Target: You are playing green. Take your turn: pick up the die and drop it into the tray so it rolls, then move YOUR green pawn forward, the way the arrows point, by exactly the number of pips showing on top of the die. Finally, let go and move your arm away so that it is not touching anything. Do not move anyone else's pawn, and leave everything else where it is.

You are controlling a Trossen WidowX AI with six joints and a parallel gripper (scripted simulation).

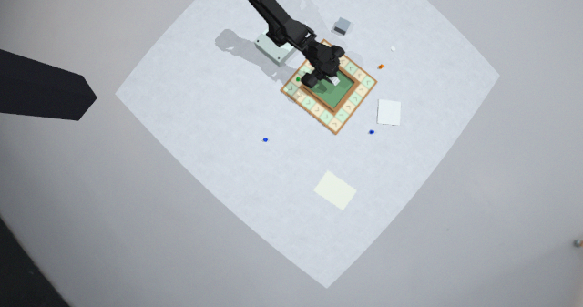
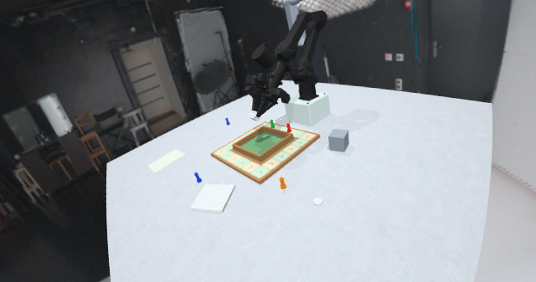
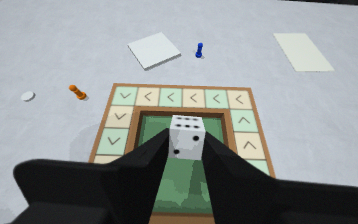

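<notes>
The white die lies right at my gripper tip. The rest, counted from my gripper tip: red pawn: 120 mm behind, 100 mm below, 10 mm to the left; green pawn: 110 mm behind, 100 mm below, 80 mm to the right; green tray: 120 mm below.
</notes>
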